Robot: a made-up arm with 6 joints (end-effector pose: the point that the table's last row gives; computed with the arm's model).
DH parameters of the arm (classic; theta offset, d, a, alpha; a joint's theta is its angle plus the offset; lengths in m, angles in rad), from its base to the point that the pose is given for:
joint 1: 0 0.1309 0 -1.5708
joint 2: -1.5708 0 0.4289 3.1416
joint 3: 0 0 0 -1.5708
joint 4: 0 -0.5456 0 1.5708
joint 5: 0 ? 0 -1.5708
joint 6: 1.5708 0 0 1.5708
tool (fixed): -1.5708 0 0 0
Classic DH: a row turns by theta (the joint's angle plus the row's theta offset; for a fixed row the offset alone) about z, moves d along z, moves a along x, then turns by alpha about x.
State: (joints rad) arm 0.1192 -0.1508 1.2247 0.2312 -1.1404 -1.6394
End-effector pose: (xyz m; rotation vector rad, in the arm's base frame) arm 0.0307 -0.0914 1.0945 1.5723 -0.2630 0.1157
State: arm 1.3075 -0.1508 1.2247 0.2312 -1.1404 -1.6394
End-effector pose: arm 0.0963 -0.0056 1.0945 1.5400 0.7034 1.0263
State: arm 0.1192 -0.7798 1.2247 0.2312 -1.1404 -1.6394
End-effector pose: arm -0.5359 -0.1593 0.9216 1.5763 -0.7606 0.6062
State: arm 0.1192 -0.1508 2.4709 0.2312 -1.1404 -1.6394
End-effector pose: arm -0.5339 -0.1590 0.8067 1.4617 -1.2452 1.0946
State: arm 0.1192 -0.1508 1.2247 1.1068 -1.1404 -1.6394
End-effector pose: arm -0.0382 -0.0483 1.1070 1.1809 -0.8936 -0.5026
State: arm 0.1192 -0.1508 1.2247 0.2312 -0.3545 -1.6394
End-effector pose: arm 0.0307 -0.0914 1.0945 1.3868 -0.8253 0.7630
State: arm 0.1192 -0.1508 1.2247 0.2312 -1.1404 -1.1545
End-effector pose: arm 0.0307 -0.0914 1.0945 1.0906 -0.2677 0.0465
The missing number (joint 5, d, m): 0.097
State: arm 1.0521 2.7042 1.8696 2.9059 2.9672 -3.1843
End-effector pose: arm 0.1981 0.5373 -0.6467 1.1284 -2.2047 0.2379
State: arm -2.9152 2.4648 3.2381 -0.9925 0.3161 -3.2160
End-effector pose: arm -0.7094 -0.1090 0.1195 0.5252 -1.8161 1.3686
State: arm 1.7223 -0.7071 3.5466 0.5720 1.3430 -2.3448
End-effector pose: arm 0.1520 -0.4554 -0.0555 0.6722 2.3059 0.3107
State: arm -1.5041 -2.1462 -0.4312 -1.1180 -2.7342 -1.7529
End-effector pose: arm -0.0658 0.3483 0.4500 1.6160 0.4414 -1.2809
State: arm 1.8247 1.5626 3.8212 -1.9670 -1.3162 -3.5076
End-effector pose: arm -0.0743 0.1374 0.6128 1.0864 -2.8648 -0.3984
